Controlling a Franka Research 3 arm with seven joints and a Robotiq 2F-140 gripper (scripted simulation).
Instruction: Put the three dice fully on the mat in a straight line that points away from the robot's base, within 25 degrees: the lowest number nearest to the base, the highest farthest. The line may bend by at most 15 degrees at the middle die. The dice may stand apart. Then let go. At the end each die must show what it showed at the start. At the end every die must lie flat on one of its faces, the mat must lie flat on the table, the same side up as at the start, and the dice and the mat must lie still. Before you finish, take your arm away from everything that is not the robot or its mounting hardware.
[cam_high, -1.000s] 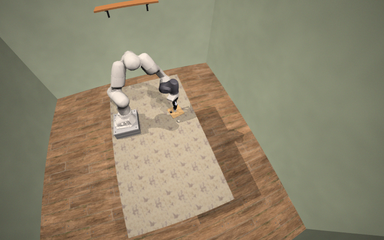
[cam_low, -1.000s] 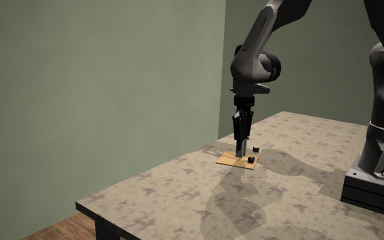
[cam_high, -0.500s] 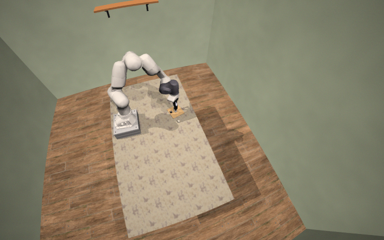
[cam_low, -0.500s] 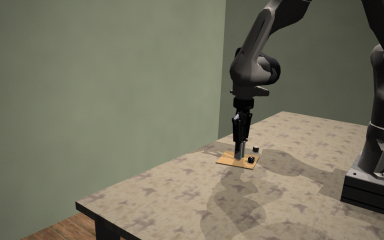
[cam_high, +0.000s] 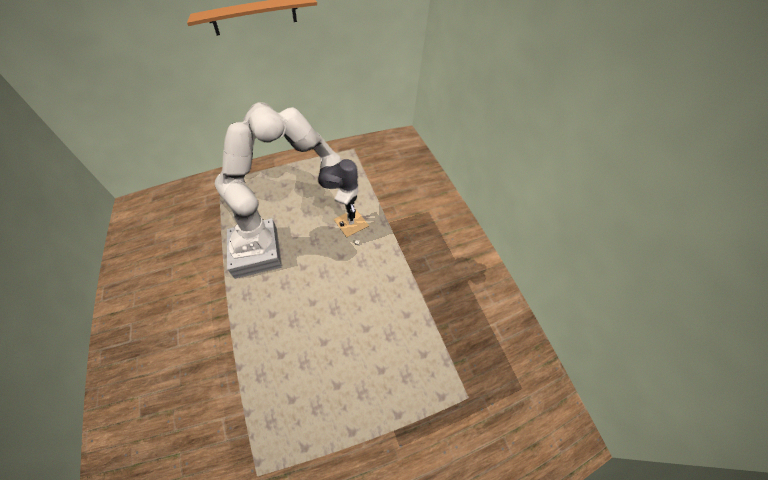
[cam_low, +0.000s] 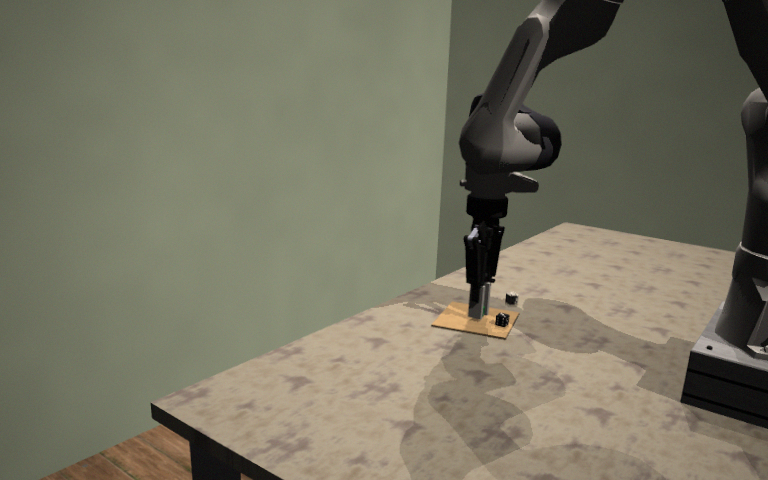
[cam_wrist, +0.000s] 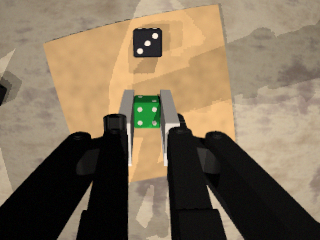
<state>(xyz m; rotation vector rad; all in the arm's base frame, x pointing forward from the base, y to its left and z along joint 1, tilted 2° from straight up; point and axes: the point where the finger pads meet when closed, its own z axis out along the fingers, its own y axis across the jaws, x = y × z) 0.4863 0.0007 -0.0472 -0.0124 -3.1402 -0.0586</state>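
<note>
The green die lies 20 mm below my hand. Round my hand: tan mat: 40 mm below; black die: 50 mm behind, 30 mm below; white die: 140 mm to the right, 30 mm below, 10 mm behind.
</note>
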